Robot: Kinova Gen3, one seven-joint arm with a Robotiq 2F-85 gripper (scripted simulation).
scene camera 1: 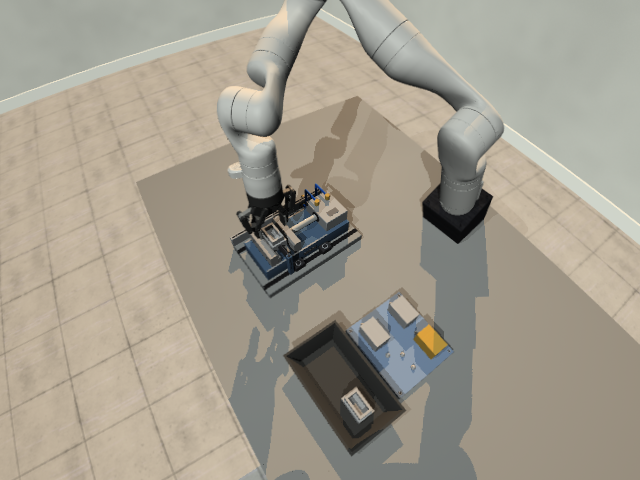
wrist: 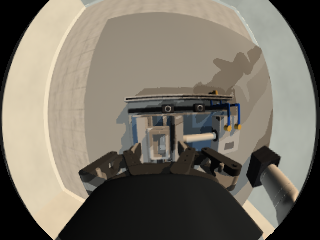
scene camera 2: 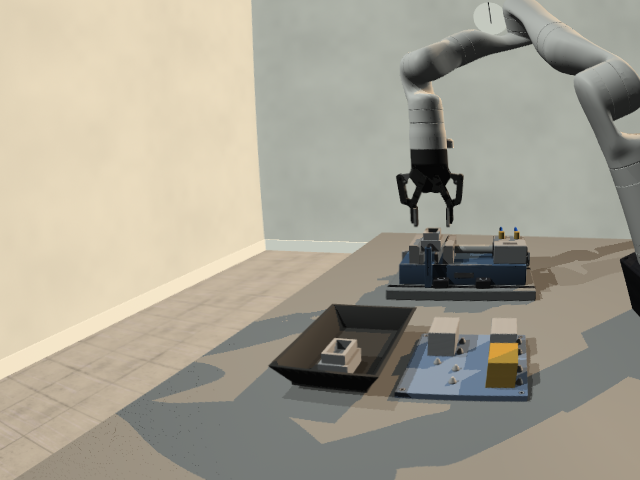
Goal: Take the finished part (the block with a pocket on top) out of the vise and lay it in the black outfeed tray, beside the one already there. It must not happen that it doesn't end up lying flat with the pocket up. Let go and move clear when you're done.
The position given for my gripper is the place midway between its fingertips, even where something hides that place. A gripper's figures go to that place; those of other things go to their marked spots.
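My gripper (scene camera 2: 432, 226) is 101 cm from the lens. I see a light blue fixture plate (scene camera 2: 422, 379) that is 64 cm from the lens, and an orange block (scene camera 2: 502, 367) is 61 cm from the lens.
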